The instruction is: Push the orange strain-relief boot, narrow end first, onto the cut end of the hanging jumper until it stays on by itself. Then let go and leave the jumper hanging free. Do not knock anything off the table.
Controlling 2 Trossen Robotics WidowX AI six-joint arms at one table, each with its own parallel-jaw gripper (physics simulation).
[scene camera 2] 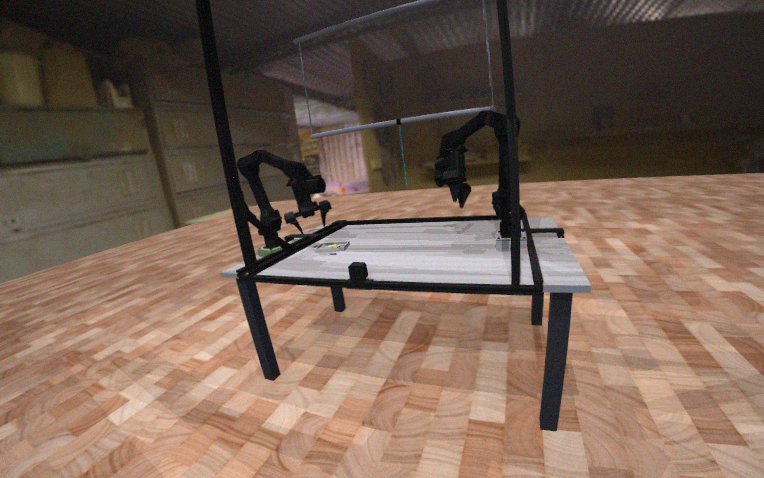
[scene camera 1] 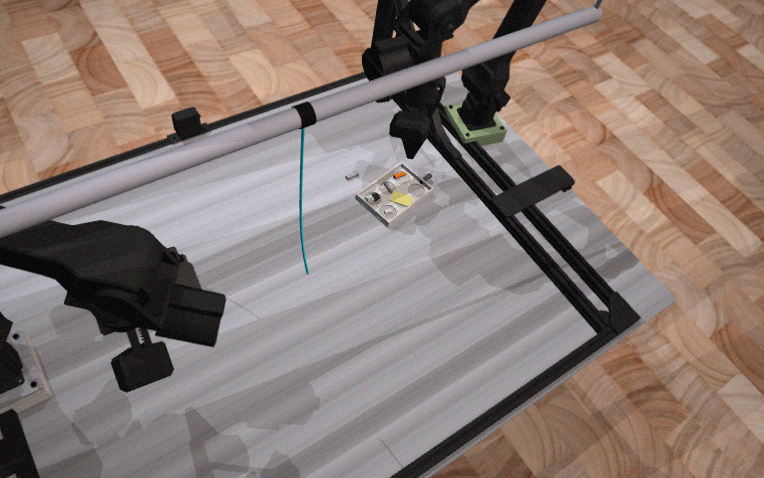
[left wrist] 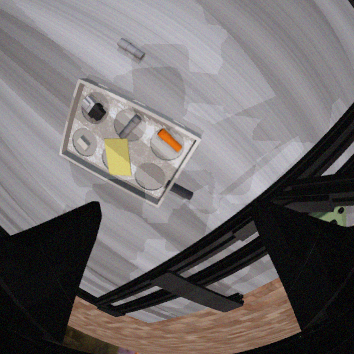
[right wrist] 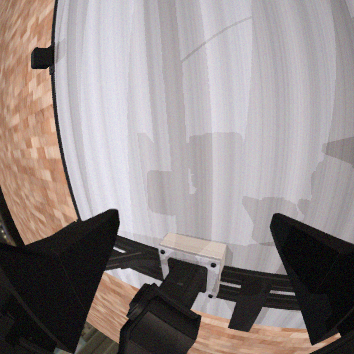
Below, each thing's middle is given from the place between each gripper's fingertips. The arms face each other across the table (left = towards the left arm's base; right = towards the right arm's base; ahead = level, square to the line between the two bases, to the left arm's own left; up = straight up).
The parts tray (left wrist: pixel 153 162) is 520 mm to the left of my right hand, 130 mm below it and 30 mm behind it. Round my right hand: yellow piece (left wrist: pixel 117 154) 520 mm to the left, 130 mm below, 10 mm behind.
The parts tray is 3 cm ahead of my left hand, 6 cm to the right of it and 8 cm below it. The rest, counted from my left hand: yellow piece 4 cm ahead, 5 cm to the right, 8 cm below.
